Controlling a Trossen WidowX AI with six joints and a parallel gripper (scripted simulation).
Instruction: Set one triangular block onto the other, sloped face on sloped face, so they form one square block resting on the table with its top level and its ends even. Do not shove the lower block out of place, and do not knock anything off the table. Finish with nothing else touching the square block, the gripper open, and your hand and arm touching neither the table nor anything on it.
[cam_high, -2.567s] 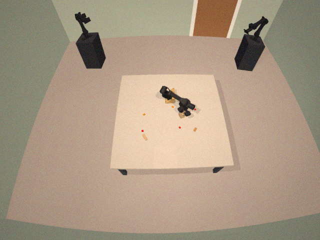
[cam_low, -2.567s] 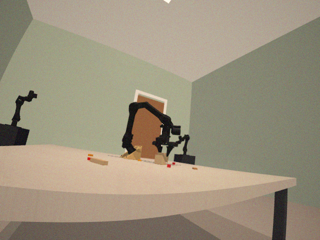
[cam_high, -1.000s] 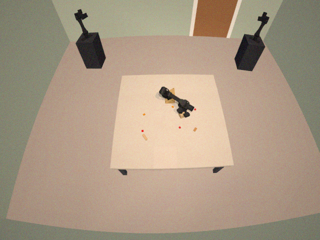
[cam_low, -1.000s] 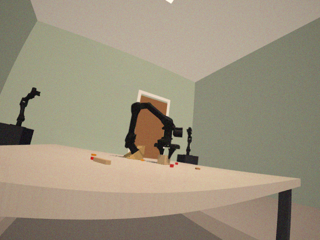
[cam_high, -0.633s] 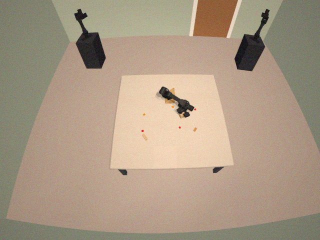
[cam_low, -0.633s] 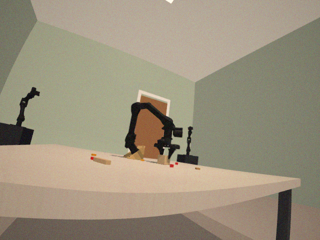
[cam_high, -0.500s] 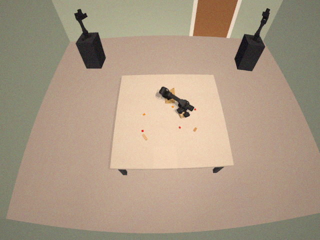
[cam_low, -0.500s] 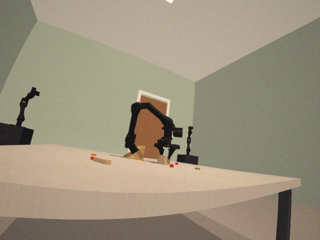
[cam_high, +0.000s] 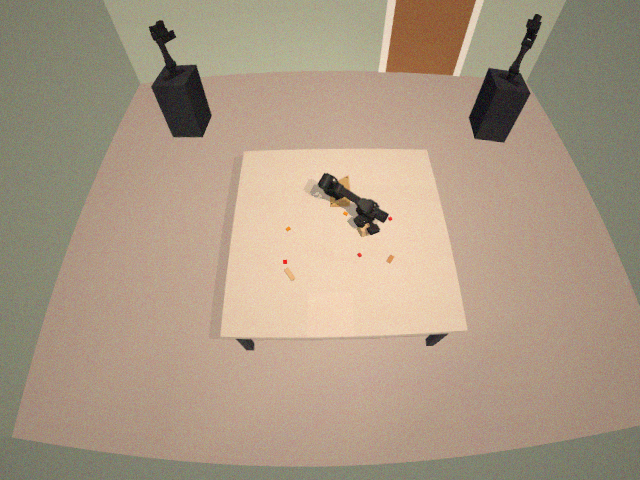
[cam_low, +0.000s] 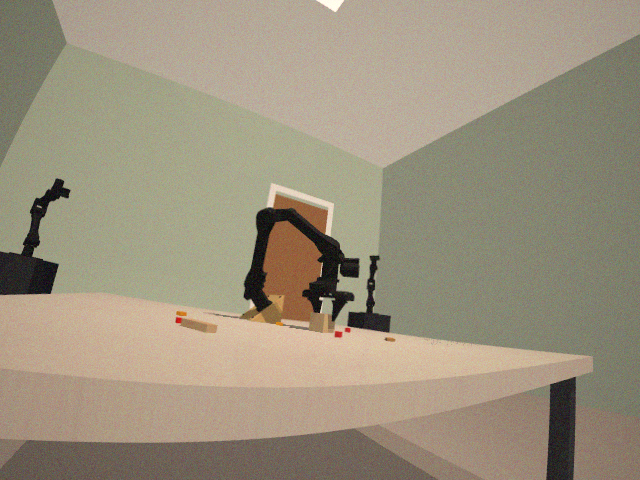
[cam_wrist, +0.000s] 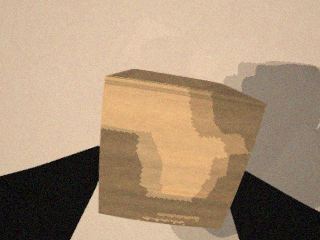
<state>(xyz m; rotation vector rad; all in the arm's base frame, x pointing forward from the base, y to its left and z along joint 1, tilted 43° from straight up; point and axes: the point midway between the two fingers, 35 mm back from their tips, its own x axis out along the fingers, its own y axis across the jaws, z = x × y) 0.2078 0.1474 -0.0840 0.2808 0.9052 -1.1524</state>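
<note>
Right now the triangular block is 10 mm above my gripper tip.
</note>
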